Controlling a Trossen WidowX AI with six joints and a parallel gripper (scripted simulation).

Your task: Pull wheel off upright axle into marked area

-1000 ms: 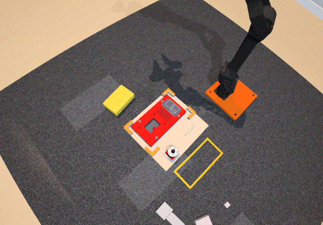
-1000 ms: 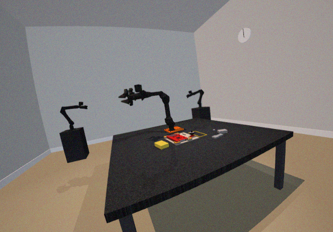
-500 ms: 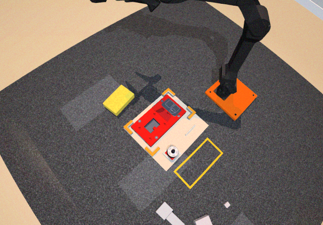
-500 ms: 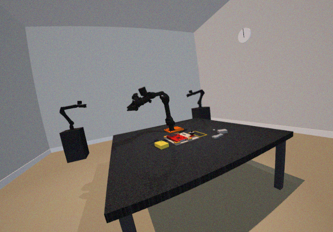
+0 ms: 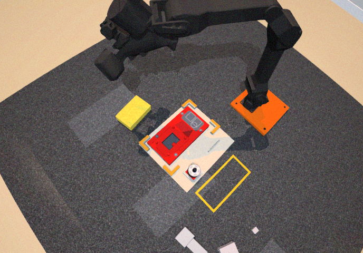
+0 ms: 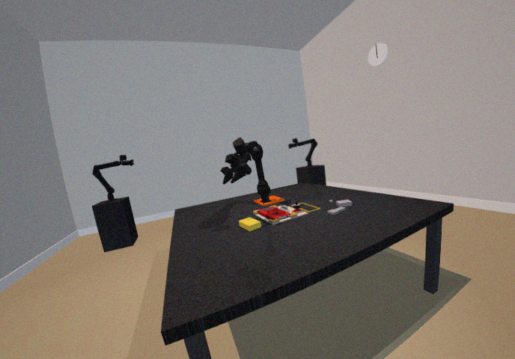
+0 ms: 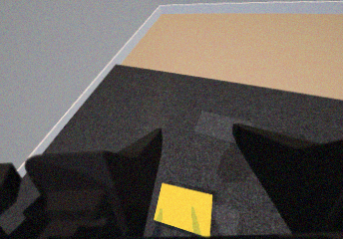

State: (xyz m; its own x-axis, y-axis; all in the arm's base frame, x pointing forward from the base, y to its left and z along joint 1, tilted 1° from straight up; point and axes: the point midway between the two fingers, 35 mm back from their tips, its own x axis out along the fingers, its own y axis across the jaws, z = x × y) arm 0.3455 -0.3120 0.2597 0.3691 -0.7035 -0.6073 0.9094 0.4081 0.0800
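My gripper tip is 380 mm to the right of the wheel and 200 mm above it. The rest, counted from my gripper tip: yellow block 80 mm to the left, 230 mm below; then grey chip 20 mm behind, 640 mm to the left, 240 mm below.
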